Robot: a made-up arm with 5 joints. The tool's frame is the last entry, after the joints. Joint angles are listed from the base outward.
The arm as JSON. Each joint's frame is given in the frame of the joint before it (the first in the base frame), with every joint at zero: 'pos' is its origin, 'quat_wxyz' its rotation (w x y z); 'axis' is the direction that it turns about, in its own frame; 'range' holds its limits. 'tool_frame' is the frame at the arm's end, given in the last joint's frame.
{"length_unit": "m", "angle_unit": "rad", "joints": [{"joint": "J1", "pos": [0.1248, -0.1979, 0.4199], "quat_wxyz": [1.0, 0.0, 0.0, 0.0], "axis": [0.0, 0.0, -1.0], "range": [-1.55, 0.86]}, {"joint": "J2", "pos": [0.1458, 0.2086, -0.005], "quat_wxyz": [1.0, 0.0, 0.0, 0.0], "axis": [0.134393, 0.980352, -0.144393], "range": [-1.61, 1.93]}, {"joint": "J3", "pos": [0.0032, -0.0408, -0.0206], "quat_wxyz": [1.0, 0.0, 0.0, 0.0], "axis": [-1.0, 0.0, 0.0], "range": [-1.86, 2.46]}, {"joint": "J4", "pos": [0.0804, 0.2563, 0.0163], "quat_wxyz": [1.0, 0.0, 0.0, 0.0], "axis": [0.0, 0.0, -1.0], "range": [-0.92, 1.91]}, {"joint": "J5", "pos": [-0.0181, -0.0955, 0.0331], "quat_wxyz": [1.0, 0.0, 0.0, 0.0], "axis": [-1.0, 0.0, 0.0], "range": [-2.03, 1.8]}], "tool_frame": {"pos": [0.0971, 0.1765, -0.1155], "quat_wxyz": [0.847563, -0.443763, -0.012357, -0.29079]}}
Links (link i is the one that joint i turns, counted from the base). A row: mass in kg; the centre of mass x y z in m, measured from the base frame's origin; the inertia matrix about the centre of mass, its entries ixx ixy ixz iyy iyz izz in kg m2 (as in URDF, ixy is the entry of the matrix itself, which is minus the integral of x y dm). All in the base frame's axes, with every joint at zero. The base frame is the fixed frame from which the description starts. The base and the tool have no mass.
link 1: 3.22; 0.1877 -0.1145 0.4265; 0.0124 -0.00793 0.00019 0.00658 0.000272 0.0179
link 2: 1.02; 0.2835 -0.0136 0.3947; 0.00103 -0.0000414 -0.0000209 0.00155 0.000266 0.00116
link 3: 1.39; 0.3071 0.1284 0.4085; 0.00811 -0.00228 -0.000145 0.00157 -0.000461 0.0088
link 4: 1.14; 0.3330 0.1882 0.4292; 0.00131 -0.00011 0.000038 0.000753 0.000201 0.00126
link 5: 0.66; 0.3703 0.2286 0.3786; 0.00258 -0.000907 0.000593 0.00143 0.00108 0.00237
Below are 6 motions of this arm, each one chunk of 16 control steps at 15 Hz.
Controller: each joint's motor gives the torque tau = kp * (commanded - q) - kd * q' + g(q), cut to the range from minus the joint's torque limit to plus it. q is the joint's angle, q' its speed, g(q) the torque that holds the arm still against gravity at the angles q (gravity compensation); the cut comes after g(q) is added. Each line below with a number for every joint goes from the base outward.
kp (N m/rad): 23 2.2 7.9 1.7 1
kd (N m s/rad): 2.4 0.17 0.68 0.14 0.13
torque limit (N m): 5.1 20 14 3 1.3
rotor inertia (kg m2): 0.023 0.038 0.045 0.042 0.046
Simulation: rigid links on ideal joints. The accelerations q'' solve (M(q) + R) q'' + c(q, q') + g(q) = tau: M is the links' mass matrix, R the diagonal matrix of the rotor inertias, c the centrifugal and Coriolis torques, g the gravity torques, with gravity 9.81 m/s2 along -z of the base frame. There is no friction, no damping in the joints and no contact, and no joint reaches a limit. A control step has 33 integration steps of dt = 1/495 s. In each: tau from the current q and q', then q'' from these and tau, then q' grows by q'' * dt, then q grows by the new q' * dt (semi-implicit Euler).
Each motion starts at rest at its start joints. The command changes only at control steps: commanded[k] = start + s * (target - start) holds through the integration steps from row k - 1 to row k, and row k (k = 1, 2, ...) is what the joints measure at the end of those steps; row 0 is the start. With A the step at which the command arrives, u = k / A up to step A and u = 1 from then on. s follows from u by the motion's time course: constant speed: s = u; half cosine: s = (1 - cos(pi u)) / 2; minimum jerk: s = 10 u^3 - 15 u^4 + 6 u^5; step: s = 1 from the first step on.
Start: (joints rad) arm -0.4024 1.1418 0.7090 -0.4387 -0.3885
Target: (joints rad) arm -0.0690 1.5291 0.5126 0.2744 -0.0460
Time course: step
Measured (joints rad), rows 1 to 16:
1: -0.3677 1.1984 0.7161 -0.3838 -0.3669
2: -0.2862 1.3261 0.7235 -0.2437 -0.3101
3: -0.2032 1.4672 0.6995 -0.0541 -0.2317
4: -0.1394 1.6003 0.6379 0.1512 -0.1478
5: -0.0938 1.7162 0.5581 0.3420 -0.0716
6: -0.0584 1.8003 0.4853 0.4938 -0.0098
7: -0.0291 1.8372 0.4330 0.5897 0.0367
8: -0.0069 1.8222 0.4027 0.6239 0.0683
9: 0.0058 1.7625 0.3908 0.6012 0.0852
10: 0.0077 1.6733 0.3936 0.5347 0.0873
11: 0.0002 1.5727 0.4086 0.4420 0.0754
12: -0.0139 1.4780 0.4327 0.3418 0.0518
13: -0.0310 1.4038 0.4622 0.2503 0.0201
14: -0.0476 1.3589 0.4925 0.1795 -0.0148
15: -0.0616 1.3457 0.5190 0.1355 -0.0480
16: -0.0723 1.3611 0.5387 0.1195 -0.0757

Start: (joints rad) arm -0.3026 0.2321 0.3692 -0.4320 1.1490
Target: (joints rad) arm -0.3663 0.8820 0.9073 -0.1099 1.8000
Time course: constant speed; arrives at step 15
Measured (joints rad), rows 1 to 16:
1: -0.3027 0.2336 0.3724 -0.4311 1.1507
2: -0.3032 0.2398 0.3835 -0.4278 1.1569
3: -0.3040 0.2538 0.4047 -0.4210 1.1701
4: -0.3052 0.2778 0.4359 -0.4100 1.1918
5: -0.3066 0.3130 0.4758 -0.3949 1.2227
6: -0.3082 0.3590 0.5221 -0.3759 1.2624
7: -0.3103 0.4138 0.5719 -0.3535 1.3099
8: -0.3134 0.4744 0.6226 -0.3283 1.3632
9: -0.3182 0.5376 0.6716 -0.3006 1.4204
10: -0.3251 0.6007 0.7172 -0.2708 1.4790
11: -0.3338 0.6623 0.7582 -0.2393 1.5375
12: -0.3436 0.7219 0.7949 -0.2068 1.5942
13: -0.3533 0.7795 0.8283 -0.1740 1.6483
14: -0.3620 0.8351 0.8601 -0.1416 1.6992
15: -0.3692 0.8883 0.8916 -0.1105 1.7468
16: -0.3757 0.9361 0.9197 -0.0819 1.7894

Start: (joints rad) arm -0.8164 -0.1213 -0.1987 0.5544 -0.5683
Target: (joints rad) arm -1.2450 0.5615 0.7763 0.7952 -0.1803
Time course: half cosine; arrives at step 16
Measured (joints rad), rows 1 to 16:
1: -0.8168 -0.1205 -0.1980 0.5545 -0.5685
2: -0.8187 -0.1165 -0.1942 0.5552 -0.5695
3: -0.8241 -0.1055 -0.1832 0.5572 -0.5720
4: -0.8346 -0.0840 -0.1606 0.5617 -0.5761
5: -0.8514 -0.0496 -0.1222 0.5697 -0.5814
6: -0.8744 -0.0017 -0.0655 0.5822 -0.5861
7: -0.9030 0.0581 0.0103 0.6000 -0.5879
8: -0.9360 0.1263 0.1042 0.6229 -0.5837
9: -0.9729 0.1974 0.2130 0.6506 -0.5701
10: -1.0141 0.2655 0.3317 0.6816 -0.5445
11: -1.0604 0.3266 0.4535 0.7142 -0.5053
12: -1.1116 0.3822 0.5707 0.7464 -0.4531
13: -1.1646 0.4385 0.6762 0.7766 -0.3901
14: -1.2138 0.5022 0.7651 0.8035 -0.3203
15: -1.2541 0.5753 0.8347 0.8260 -0.2473
16: -1.2830 0.6544 0.8838 0.8427 -0.1748

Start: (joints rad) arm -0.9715 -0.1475 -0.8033 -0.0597 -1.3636
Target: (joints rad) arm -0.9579 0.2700 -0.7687 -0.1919 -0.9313
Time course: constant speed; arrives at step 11
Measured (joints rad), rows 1 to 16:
1: -0.9718 -0.1460 -0.8033 -0.0605 -1.3621
2: -0.9726 -0.1405 -0.8032 -0.0632 -1.3566
3: -0.9738 -0.1296 -0.8026 -0.0685 -1.3451
4: -0.9750 -0.1122 -0.8013 -0.0767 -1.3266
5: -0.9758 -0.0879 -0.7990 -0.0878 -1.3003
6: -0.9759 -0.0567 -0.7958 -0.1013 -1.2664
7: -0.9753 -0.0186 -0.7919 -0.1167 -1.2255
8: -0.9739 0.0257 -0.7875 -0.1335 -1.1786
9: -0.9718 0.0756 -0.7828 -0.1508 -1.1270
10: -0.9690 0.1300 -0.7781 -0.1680 -1.0725
11: -0.9657 0.1878 -0.7736 -0.1847 -1.0164
12: -0.9618 0.2461 -0.7694 -0.1995 -0.9620
13: -0.9574 0.3013 -0.7655 -0.2107 -0.9129
14: -0.9529 0.3505 -0.7624 -0.2177 -0.8720
15: -0.9489 0.3914 -0.7604 -0.2203 -0.8412
16: -0.9456 0.4222 -0.7596 -0.2189 -0.8211

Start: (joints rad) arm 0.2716 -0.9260 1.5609 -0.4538 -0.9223
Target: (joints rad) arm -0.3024 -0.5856 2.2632 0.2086 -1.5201
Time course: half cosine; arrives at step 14
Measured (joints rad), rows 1 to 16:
1: 0.2702 -0.9260 1.5634 -0.4532 -0.9227
2: 0.2639 -0.9261 1.5749 -0.4501 -0.9249
3: 0.2485 -0.9256 1.6022 -0.4409 -0.9308
4: 0.2219 -0.9236 1.6482 -0.4217 -0.9421
5: 0.1839 -0.9183 1.7115 -0.3889 -0.9605
6: 0.1356 -0.9083 1.7878 -0.3402 -0.9869
7: 0.0790 -0.8923 1.8715 -0.2750 -1.0220
8: 0.0165 -0.8699 1.9568 -0.1950 -1.0662
9: -0.0492 -0.8414 2.0382 -0.1037 -1.1191
10: -0.1149 -0.8076 2.1109 -0.0067 -1.1802
11: -0.1774 -0.7696 2.1709 0.0893 -1.2486
12: -0.2330 -0.7287 2.2157 0.1770 -1.3226
13: -0.2782 -0.6862 2.2436 0.2495 -1.3999
14: -0.3100 -0.6430 2.2541 0.3010 -1.4772
15: -0.3275 -0.5994 2.2498 0.3286 -1.5504
16: -0.3333 -0.5558 2.2370 0.3333 -1.6153

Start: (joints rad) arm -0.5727 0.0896 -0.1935 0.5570 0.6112
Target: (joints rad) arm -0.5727 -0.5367 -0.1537 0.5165 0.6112
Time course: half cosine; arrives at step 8
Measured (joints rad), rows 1 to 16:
1: -0.5725 0.0875 -0.1932 0.5569 0.6113
2: -0.5717 0.0763 -0.1915 0.5562 0.6118
3: -0.5699 0.0457 -0.1875 0.5541 0.6133
4: -0.5668 -0.0134 -0.1807 0.5500 0.6160
5: -0.5631 -0.1049 -0.1718 0.5435 0.6201
6: -0.5598 -0.2252 -0.1626 0.5348 0.6253
7: -0.5578 -0.3622 -0.1549 0.5246 0.6308
8: -0.5583 -0.4973 -0.1503 0.5144 0.6352
9: -0.5616 -0.6105 -0.1490 0.5056 0.6372
10: -0.5678 -0.6882 -0.1507 0.4998 0.6358
11: -0.5756 -0.7258 -0.1547 0.4978 0.6307
12: -0.5838 -0.7267 -0.1602 0.5000 0.6226
13: -0.5907 -0.6992 -0.1664 0.5058 0.6125
14: -0.5952 -0.6543 -0.1722 0.5140 0.6018
15: -0.5966 -0.6033 -0.1762 0.5228 0.5918
16: -0.5948 -0.5553 -0.1776 0.5305 0.5837

